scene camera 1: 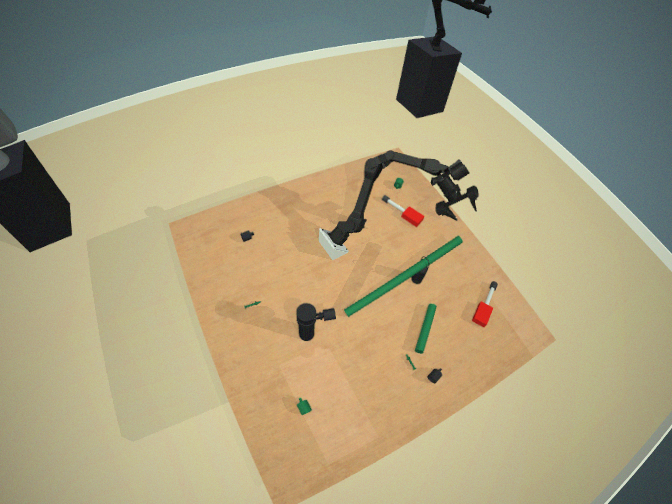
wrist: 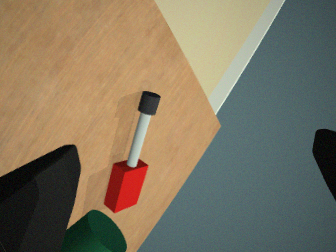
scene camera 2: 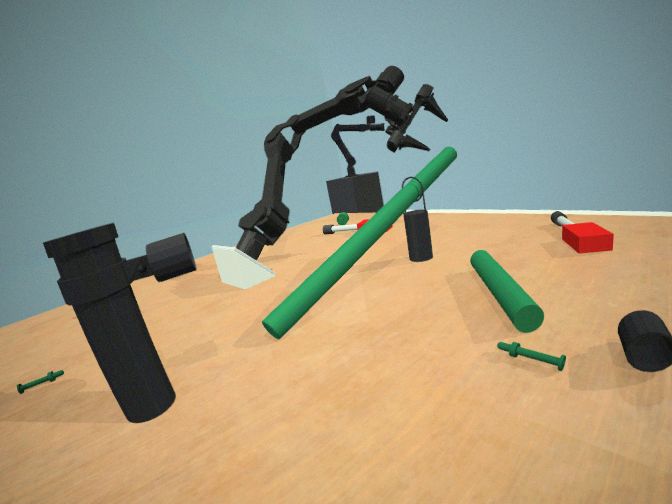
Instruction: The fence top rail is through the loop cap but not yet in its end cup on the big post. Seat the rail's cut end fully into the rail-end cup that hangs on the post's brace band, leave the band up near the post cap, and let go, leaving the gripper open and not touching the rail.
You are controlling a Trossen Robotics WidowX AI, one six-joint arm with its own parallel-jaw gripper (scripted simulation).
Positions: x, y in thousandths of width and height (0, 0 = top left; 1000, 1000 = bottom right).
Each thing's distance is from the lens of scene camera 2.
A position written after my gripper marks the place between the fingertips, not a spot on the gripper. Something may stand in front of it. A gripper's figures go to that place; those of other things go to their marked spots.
my gripper (scene camera 2: 653, 269): 0.86 m
green top rail (scene camera 2: 458, 584): 0.45 m
